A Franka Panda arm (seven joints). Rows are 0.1 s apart.
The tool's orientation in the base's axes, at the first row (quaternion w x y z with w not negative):
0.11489, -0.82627, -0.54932, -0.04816
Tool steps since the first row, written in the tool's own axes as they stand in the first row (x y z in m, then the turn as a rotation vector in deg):
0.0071, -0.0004, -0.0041, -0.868, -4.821, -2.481
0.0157, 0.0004, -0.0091, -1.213, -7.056, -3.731
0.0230, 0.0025, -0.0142, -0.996, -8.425, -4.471
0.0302, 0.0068, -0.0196, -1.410, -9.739, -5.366
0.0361, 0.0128, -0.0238, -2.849, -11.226, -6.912
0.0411, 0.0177, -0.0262, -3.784, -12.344, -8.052
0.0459, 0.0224, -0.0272, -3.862, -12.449, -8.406
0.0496, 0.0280, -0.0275, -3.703, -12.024, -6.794
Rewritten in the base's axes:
0.0026, 0.0055, 0.0055, -4.654, 0.404, 2.886
0.0069, 0.0117, 0.0120, -6.785, 0.618, 4.332
0.0120, 0.0163, 0.0182, -7.923, 1.139, 5.281
0.0190, 0.0198, 0.0243, -9.251, 1.037, 6.243
0.0270, 0.0219, 0.0287, -11.109, -0.078, 7.649
0.0336, 0.0239, 0.0314, -12.449, -0.780, 8.714
0.0398, 0.0263, 0.0327, -12.560, -0.897, 9.055
0.0464, 0.0274, 0.0330, -12.182, -0.520, 7.468

